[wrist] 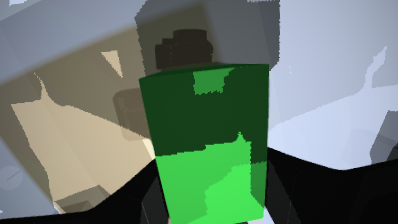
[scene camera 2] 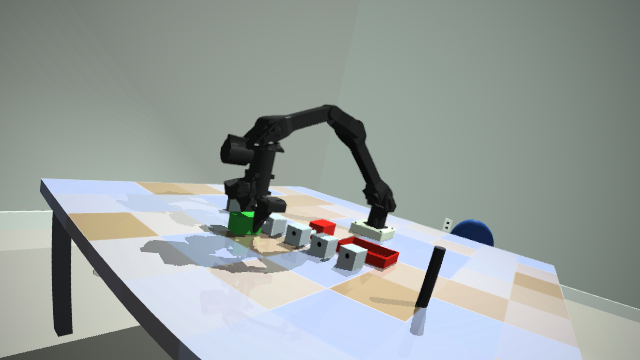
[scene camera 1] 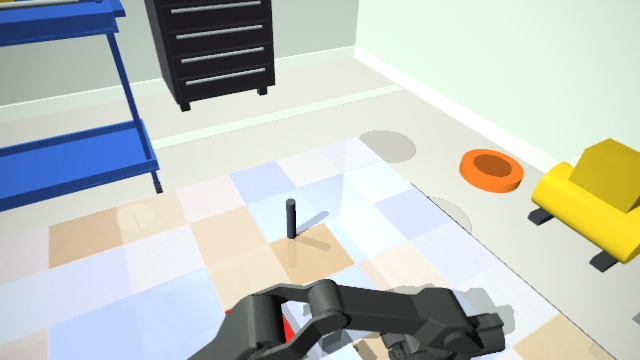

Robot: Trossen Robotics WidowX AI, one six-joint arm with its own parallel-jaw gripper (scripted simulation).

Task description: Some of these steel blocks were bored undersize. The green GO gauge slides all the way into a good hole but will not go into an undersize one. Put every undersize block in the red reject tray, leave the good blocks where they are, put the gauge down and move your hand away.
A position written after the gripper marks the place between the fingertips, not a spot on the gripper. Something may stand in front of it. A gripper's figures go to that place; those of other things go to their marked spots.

The gripper (wrist: 205,150): 11 cm from the lens. A green GO gauge (wrist: 209,126) is 6 cm from the lens.
